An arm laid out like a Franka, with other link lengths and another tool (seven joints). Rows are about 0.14 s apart.
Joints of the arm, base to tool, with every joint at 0 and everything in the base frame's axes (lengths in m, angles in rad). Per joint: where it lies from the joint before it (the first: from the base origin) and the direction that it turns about. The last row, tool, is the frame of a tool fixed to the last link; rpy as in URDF.
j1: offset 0 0 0.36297 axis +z
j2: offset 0 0 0 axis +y
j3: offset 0 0 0.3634 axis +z
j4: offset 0.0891 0 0 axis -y
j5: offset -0.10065 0 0.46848 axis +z
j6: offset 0 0 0 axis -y
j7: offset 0.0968 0 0 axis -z
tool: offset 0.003 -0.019 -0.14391 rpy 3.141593 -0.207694 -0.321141
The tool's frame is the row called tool.
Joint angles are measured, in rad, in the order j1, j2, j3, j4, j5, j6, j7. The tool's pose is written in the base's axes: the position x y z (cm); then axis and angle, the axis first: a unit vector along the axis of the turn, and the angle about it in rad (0 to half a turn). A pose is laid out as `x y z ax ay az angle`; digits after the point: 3 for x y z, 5 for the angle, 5 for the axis.
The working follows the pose.
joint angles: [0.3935 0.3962 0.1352 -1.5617 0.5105 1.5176 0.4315]
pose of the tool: 59.843 40.265 42.533 -0.95960 0.15500 0.23484 2.98255
Where each joint sits with the arm in this pose, in the base's axes (m; each line is computed from the numbers above, not from the rounded line before):
j1: 0.0000 0.0000 0.3630
j2: 0.0000 0.0000 0.3630
j3: 0.1295 0.0538 0.6982
j4: 0.2001 0.0961 0.6641
j5: 0.6081 0.3337 0.5821
j6: 0.6081 0.3337 0.5821
j7: 0.6822 0.3813 0.5420
the tool: 0.5984 0.4026 0.4253

